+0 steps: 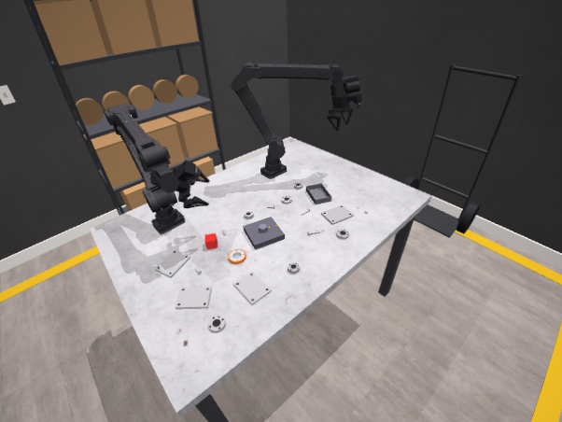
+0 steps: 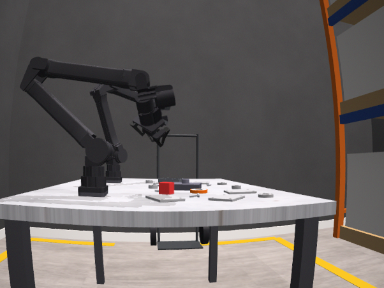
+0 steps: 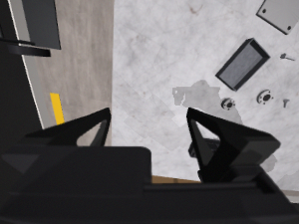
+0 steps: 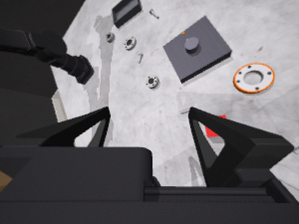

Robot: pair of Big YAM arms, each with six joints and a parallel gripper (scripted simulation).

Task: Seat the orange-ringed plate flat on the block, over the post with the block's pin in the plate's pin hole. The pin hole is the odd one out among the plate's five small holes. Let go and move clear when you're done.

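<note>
My right hand is 170 mm short of the orange-ringed plate, 20 mm to the left of it and 190 mm above it. The rest, counted from my right hand: red cube (50 mm ahead, 50 mm to the right, 180 mm below); then flange (470 mm to the left, 190 mm below); then dark grey block (150 mm ahead, 160 mm to the left, 170 mm below).
</note>
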